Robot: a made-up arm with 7 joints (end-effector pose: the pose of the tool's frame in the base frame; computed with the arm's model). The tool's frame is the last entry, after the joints. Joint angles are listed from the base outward.
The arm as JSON. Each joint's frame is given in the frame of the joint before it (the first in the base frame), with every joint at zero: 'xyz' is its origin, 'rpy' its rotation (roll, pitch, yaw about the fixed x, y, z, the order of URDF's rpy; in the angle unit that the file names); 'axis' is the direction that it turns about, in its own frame. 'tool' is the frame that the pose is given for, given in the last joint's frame.
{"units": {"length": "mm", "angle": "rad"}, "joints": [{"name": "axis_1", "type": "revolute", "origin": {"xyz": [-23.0, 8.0, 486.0], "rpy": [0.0, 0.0, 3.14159]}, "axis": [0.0, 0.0, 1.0]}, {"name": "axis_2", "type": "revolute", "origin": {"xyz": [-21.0, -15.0, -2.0], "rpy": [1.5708, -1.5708, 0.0]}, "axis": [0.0, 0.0, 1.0]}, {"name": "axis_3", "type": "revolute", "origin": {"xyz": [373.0, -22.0, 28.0], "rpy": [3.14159, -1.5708, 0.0]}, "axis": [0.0, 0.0, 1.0]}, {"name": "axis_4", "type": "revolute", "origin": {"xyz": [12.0, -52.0, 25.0], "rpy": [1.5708, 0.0, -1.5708]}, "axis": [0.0, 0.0, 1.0]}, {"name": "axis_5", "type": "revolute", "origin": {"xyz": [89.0, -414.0, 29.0], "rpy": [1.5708, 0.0, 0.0]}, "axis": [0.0, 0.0, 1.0]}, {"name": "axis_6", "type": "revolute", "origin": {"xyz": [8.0, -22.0, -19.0], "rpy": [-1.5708, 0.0, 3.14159]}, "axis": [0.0, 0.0, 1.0]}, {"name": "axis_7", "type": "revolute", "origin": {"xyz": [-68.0, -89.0, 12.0], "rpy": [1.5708, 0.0, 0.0]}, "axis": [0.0, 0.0, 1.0]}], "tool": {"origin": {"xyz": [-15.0, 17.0, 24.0], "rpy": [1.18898, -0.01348, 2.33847]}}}
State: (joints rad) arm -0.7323 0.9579 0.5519 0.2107 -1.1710 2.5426 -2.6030
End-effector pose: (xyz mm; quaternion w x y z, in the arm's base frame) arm 135.8 -79.6 407.2 0.4187 0.8847 0.0098 0.2048
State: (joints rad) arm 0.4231 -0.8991 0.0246 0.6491 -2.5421 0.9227 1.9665
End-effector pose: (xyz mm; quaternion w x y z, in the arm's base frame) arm 208.3 119.0 854.4 0.2628 0.6257 0.5578 0.4778
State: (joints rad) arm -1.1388 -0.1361 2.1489 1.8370 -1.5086 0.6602 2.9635
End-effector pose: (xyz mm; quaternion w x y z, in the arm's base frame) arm 293.8 533.1 1044.9 0.6707 -0.3153 -0.2950 -0.6031
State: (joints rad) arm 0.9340 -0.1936 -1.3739 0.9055 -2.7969 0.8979 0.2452
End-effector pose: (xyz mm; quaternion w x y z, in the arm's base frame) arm 376.5 -279.9 629.8 0.4684 0.5658 0.3236 -0.5965
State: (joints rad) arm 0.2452 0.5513 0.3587 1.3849 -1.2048 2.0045 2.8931
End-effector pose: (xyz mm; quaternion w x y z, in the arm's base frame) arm 524.5 233.9 555.8 0.1023 0.8159 -0.1533 0.5480
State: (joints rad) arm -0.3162 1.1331 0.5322 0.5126 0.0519 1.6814 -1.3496
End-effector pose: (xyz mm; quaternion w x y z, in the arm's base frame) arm 137.4 171.5 331.0 0.7187 0.4319 -0.2244 0.4966
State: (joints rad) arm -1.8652 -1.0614 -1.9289 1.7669 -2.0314 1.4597 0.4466
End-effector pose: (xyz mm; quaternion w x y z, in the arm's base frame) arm -220.6 741.8 492.4 0.2027 0.1975 0.9481 -0.1450
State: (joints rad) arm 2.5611 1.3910 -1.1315 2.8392 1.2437 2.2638 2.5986
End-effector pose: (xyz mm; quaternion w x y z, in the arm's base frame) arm -687.5 454.0 510.9 0.2499 -0.9312 -0.2538 0.0772
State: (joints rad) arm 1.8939 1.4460 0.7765 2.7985 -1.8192 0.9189 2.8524
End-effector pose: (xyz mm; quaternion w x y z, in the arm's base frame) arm -411.1 866.3 473.4 0.8172 -0.4493 -0.3448 -0.1068
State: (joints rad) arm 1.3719 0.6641 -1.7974 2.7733 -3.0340 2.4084 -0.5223
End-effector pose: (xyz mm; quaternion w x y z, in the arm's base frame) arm -6.1 449.9 1183.3 0.2687 0.4943 -0.7634 0.3174
